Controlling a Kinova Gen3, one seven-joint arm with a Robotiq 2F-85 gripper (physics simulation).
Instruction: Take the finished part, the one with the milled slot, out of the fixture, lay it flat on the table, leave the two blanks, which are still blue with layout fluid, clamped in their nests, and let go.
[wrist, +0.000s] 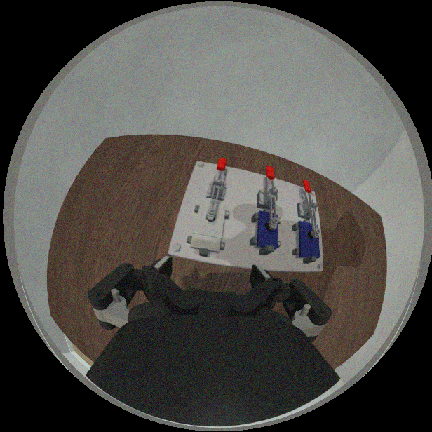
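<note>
The finished part (206, 242) lies in the left nest of the fixture (240, 254). It is pale, almost the plate's colour, with an edge line across it. Its slot is hard to make out. The left clamp (217, 190) reaches over the nest's far half; whether its tip presses on the part I cannot tell. Two blue blanks (267, 235) (308, 247) sit in the middle and right nests, with clamp arms over them. My gripper (211, 270) is open and empty, its fingertips seen just below the plate's near edge, roughly in line with the left nest.
Three red clamp handles (221, 164) (270, 172) (307, 186) stand along the fixture's far side. Small metal locating posts surround each nest. The brown wooden table (120, 200) extends around the fixture, with pale walls beyond. Shadows fall on the plate and at the right.
</note>
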